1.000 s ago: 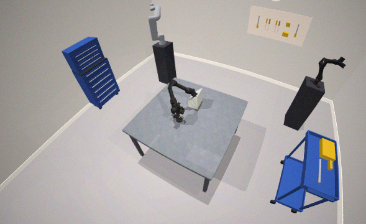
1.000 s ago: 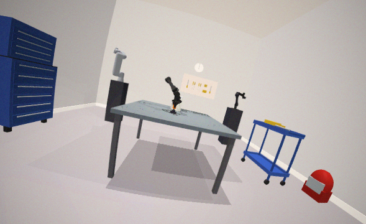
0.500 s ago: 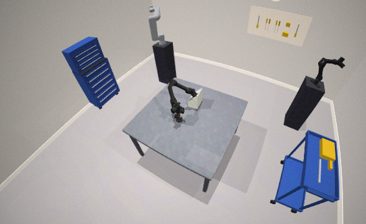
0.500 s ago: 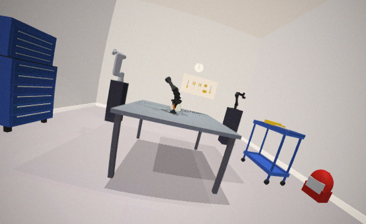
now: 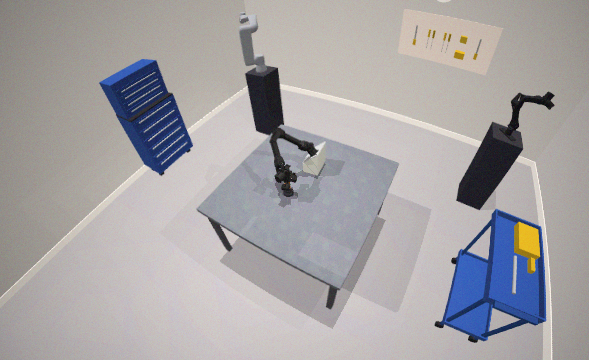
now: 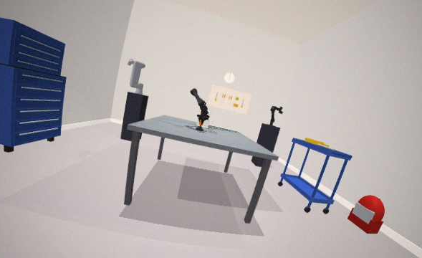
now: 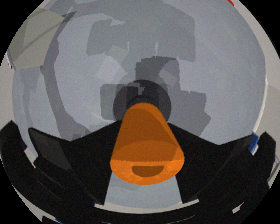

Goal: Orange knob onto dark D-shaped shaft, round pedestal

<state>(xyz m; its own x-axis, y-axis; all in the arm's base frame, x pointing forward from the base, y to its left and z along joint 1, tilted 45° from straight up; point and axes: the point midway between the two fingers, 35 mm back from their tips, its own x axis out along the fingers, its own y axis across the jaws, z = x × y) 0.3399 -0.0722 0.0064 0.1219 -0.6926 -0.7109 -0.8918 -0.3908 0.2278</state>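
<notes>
The orange knob lies 20 mm above my gripper tip. Round my gripper tip: dark round pedestal (40 mm below).
</notes>
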